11 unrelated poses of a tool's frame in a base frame.
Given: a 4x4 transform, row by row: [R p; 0 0 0 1], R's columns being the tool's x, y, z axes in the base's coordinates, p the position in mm. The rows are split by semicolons.
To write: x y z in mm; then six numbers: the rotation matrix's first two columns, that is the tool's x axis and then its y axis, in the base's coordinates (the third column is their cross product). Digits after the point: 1 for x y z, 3 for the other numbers.
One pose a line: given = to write
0.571 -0.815 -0.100 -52.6; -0.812 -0.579 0.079 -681.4; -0.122 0.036 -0.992 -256.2; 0 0 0 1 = -52.6 -681.4 -256.2 0.571 -0.812 -0.122 -0.815 -0.579 0.036
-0.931 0.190 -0.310 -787.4; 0.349 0.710 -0.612 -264.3; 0.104 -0.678 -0.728 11.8; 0 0 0 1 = -787.4 -264.3 11.8 -0.931 0.349 0.104 0.190 0.710 -0.678
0.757 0.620 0.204 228.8; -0.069 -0.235 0.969 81.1; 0.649 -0.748 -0.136 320.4; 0 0 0 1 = 228.8 81.1 320.4 0.757 -0.069 0.649 0.620 -0.235 -0.748
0.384 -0.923 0.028 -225.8; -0.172 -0.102 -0.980 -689.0; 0.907 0.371 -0.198 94.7; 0 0 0 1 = -225.8 -689.0 94.7 0.384 -0.172 0.907 -0.923 -0.102 0.371
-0.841 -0.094 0.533 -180.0; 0.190 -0.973 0.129 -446.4; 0.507 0.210 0.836 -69.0; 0 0 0 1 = -180.0 -446.4 -69.0 -0.841 0.190 0.507 -0.094 -0.973 0.210
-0.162 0.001 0.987 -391.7; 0.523 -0.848 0.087 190.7; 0.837 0.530 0.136 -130.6; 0 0 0 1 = -391.7 190.7 -130.6 -0.162 0.523 0.837 0.001 -0.848 0.530
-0.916 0.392 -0.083 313.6; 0.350 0.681 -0.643 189.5; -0.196 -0.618 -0.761 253.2; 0 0 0 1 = 313.6 189.5 253.2 -0.916 0.350 -0.196 0.392 0.681 -0.618
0.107 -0.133 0.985 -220.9; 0.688 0.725 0.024 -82.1; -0.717 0.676 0.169 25.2; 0 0 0 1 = -220.9 -82.1 25.2 0.107 0.688 -0.717 -0.133 0.725 0.676
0.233 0.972 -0.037 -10.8; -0.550 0.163 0.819 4.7; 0.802 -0.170 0.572 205.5; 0 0 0 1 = -10.8 4.7 205.5 0.233 -0.550 0.802 0.972 0.163 -0.170
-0.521 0.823 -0.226 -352.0; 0.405 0.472 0.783 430.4; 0.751 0.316 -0.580 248.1; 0 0 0 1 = -352.0 430.4 248.1 -0.521 0.405 0.751 0.823 0.472 0.316
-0.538 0.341 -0.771 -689.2; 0.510 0.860 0.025 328.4; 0.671 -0.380 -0.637 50.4; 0 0 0 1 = -689.2 328.4 50.4 -0.538 0.510 0.671 0.341 0.860 -0.380
